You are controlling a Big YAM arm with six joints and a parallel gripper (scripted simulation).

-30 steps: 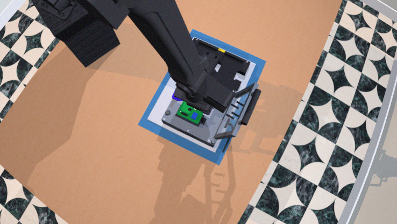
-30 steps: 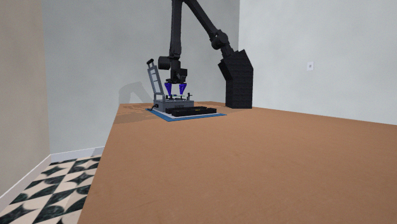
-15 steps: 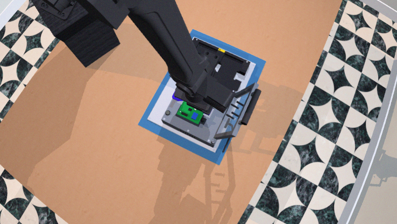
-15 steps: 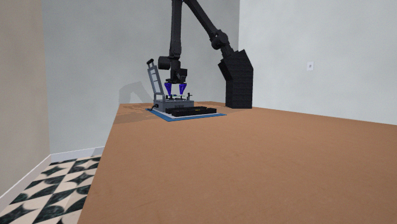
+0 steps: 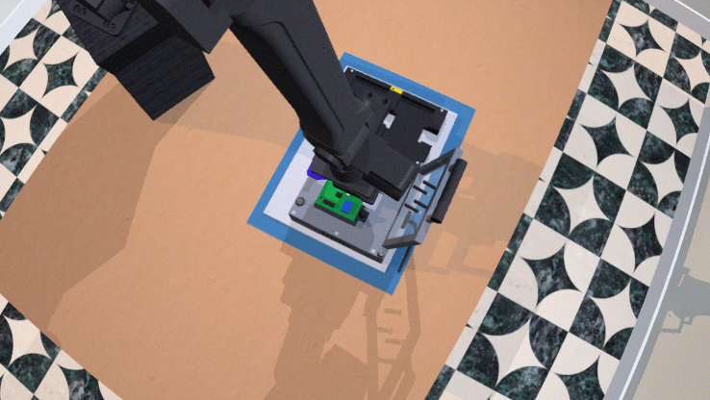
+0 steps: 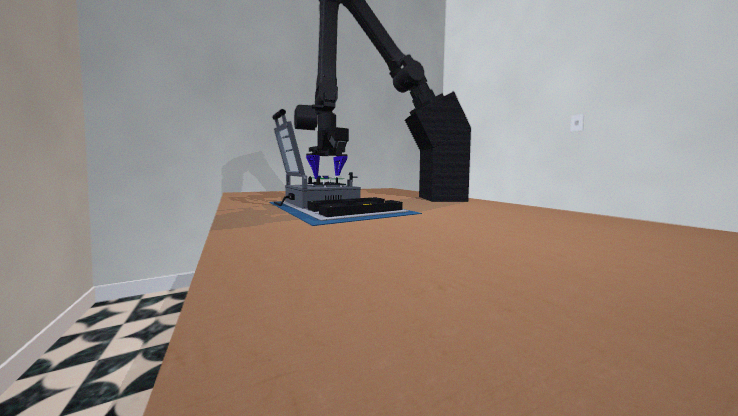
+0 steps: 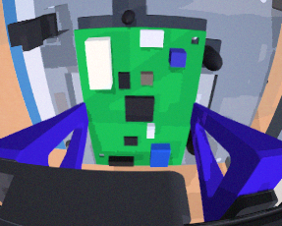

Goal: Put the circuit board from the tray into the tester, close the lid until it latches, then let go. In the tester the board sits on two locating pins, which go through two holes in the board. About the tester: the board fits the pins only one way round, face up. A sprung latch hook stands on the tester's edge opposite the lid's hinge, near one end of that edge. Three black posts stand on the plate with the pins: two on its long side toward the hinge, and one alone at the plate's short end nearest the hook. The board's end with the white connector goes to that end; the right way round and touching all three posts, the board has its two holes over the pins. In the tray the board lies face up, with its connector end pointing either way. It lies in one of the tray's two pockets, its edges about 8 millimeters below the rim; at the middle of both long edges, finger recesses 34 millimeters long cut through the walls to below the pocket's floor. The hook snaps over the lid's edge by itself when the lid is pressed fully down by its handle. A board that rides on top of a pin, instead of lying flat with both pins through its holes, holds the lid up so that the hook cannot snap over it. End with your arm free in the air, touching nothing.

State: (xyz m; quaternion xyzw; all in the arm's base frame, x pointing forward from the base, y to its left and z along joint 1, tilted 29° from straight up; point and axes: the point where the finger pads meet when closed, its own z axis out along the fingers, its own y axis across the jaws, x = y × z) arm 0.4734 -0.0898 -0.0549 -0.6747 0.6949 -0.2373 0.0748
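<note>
The green circuit board is right at my hand. From my hand the other things lie so: black plate (1 cm ahead, 1 cm to the left, 2 cm below); then tester (4 cm ahead, 4 cm to the left, 2 cm above); then dark latch hook (5 cm behind, 6 cm to the left).
</note>
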